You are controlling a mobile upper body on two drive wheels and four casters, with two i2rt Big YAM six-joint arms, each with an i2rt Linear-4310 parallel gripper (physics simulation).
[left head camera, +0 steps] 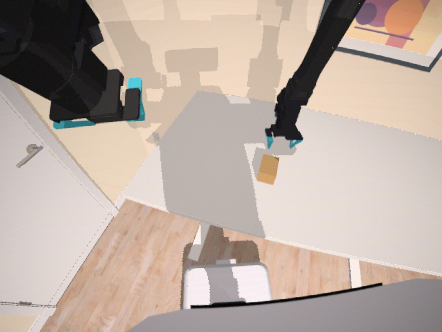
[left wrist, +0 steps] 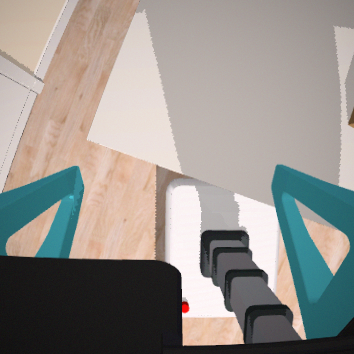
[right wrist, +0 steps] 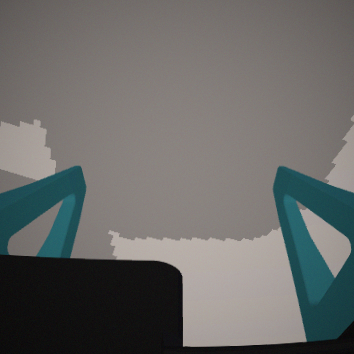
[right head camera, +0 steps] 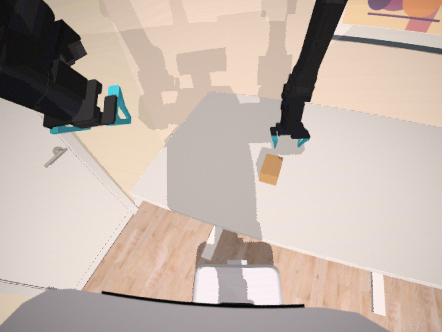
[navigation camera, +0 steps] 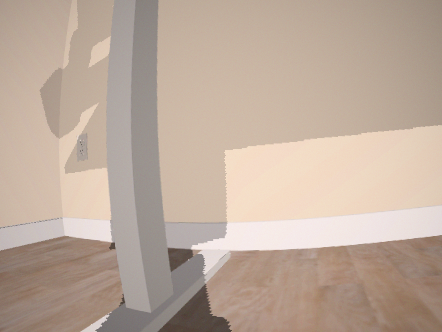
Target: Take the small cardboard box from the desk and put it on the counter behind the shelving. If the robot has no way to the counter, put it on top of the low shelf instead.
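Places are measured from the left arm's base along level axes (x down, y right, z back), in metres.
Pixels of known places: left gripper, fingertip midpoint: (left head camera: 119, 119) (left wrist: 177, 175) (right head camera: 109, 123); right gripper, fingertip midpoint: (left head camera: 279, 147) (right wrist: 178, 176) (right head camera: 286, 147).
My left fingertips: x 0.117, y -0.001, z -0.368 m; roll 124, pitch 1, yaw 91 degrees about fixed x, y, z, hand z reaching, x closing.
Ahead of a thing's pixels: the offset from my left fingertips to its top centre. "spot": to the spot under its first point. Level surfaces: height alone.
The small cardboard box {dz -0.125, dx +0.293, dy +0.367 m} (left head camera: 268, 169) (right head camera: 271, 169) sits on the white desk {dx +0.343 m} (left head camera: 360, 200) (right head camera: 350, 200) (left wrist: 240, 90) (right wrist: 240, 290). My right gripper (left head camera: 283, 144) (right head camera: 288, 142) (right wrist: 178, 176) is open and empty, just above the desk on the far side of the box; the box does not show in the right wrist view. My left gripper (left head camera: 98, 122) (right head camera: 90, 125) (left wrist: 177, 175) is open and empty, up at the left, away from the box. A corner of the box shows at the right edge of the left wrist view. The counter, shelving and low shelf do not show.
A white rounded base plate (left head camera: 197, 287) (right head camera: 207, 287) (left wrist: 182, 220) is at the desk's near edge. A white door {spot: dz -0.140, dx +0.718, dy -0.850 m} (left head camera: 45, 215) (right head camera: 60, 215) stands at the left. A framed picture (left head camera: 395, 22) hangs at the upper right. A desk leg {spot: dz -0.351, dx +1.017, dy +0.115 m} (navigation camera: 142, 150) stands before the wall (navigation camera: 300, 90).
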